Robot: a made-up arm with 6 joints.
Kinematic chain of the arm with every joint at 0, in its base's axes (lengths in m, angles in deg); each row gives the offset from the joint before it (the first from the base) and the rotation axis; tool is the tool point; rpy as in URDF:
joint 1: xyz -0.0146 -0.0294 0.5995 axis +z
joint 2: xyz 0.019 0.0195 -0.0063 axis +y
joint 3: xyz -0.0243 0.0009 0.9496 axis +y
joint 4: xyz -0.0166 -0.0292 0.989 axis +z
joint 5: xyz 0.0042 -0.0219 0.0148 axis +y
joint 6: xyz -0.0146 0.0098 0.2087 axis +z
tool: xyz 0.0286 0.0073 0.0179 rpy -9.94 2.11 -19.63
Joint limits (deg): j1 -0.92..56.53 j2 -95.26..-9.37 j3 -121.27..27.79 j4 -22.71..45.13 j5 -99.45..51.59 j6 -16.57..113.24
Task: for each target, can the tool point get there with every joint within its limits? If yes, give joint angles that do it. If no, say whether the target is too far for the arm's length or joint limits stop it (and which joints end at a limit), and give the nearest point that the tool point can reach.
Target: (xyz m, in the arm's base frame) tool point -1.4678 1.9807 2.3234
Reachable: no: too far | nearest point -1.3710 0.1219 2.1778 | short by 1.867 m
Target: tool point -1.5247 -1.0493 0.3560
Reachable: yes | joints 32.65 -63.18 -51.55 17.83 -39.44 100.56
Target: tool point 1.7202 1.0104 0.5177
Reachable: no: joint limits stop it (at a limit: joint 1, joint 2, joint 3, joint 4, joint 6) | nearest point -0.1377 0.0588 -0.2378 | short by 2.220 m
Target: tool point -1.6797 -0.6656 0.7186
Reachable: yes | joints 23.04 -56.50 -42.21 -15.86 -79.44 55.80
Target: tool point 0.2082 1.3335 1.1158
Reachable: no: joint limits stop it (at a limit: joint 1, joint 2, joint 3, joint 4, joint 5) | nearest point -0.7454 0.0667 0.7584 | short by 1.625 m
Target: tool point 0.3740 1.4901 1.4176
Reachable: no: joint limits stop it (at a limit: joint 1, joint 2, joint 3, joint 5, joint 6) | nearest point 0.1394 0.2949 2.5487 | short by 1.662 m
